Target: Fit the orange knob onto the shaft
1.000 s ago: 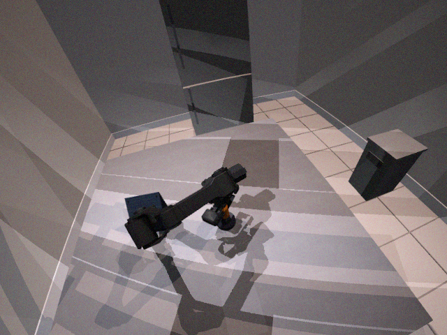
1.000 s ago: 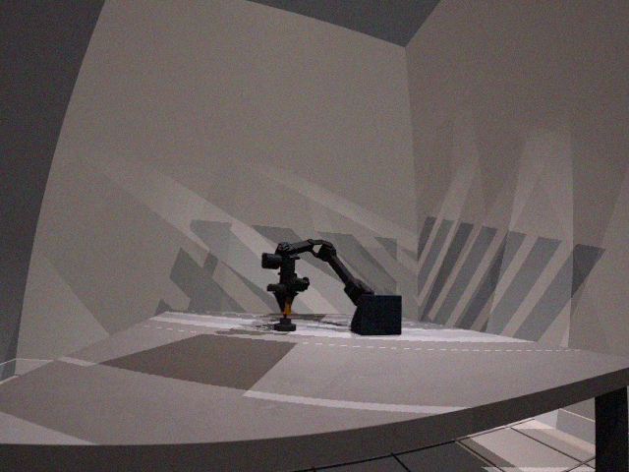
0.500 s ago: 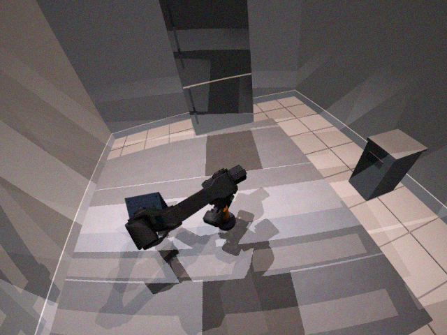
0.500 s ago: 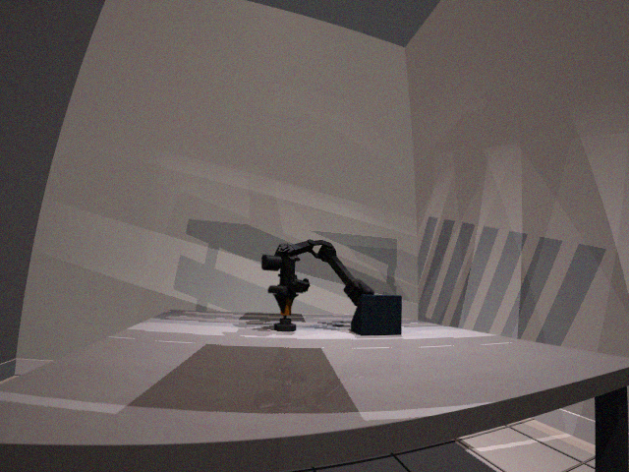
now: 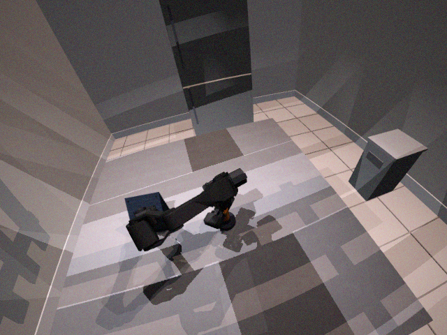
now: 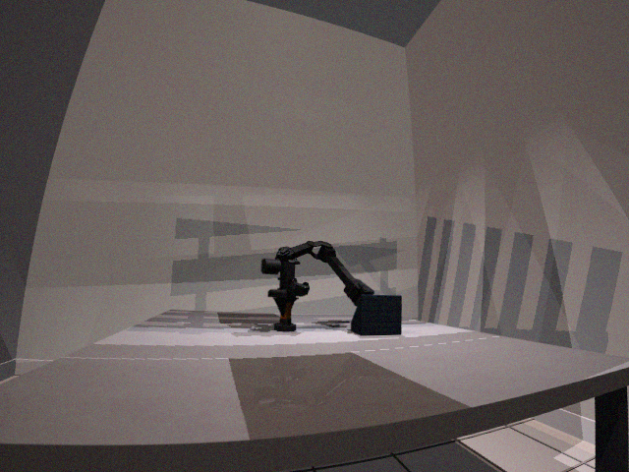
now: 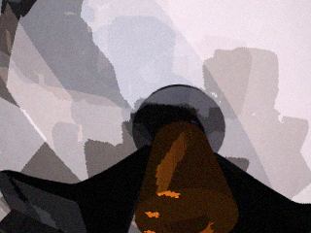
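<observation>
The orange knob lies 20 mm above my gripper tip. Also, from my gripper tip: round pedestal 20 mm below.
</observation>
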